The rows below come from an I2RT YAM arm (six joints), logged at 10 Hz.
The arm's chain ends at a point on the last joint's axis. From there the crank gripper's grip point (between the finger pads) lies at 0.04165 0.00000 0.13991 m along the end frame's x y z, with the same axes.
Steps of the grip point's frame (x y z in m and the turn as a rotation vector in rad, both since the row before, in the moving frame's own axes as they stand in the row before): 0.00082 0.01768 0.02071 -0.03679 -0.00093 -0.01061; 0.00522 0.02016 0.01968 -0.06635 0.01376 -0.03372; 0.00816 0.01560 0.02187 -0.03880 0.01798 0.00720; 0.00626 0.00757 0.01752 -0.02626 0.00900 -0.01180; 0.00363 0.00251 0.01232 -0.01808 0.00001 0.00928
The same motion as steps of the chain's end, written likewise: 0.00093 0.01297 0.02076 -0.03679 -0.00093 -0.01061; 0.00317 0.01234 0.02053 -0.06635 0.01376 -0.03372; 0.00567 0.00988 0.02275 -0.03880 0.01798 0.00720; 0.00498 0.00440 0.01794 -0.02626 0.00900 -0.01180; 0.00364 -0.00041 0.01235 -0.01808 0.00001 0.00928
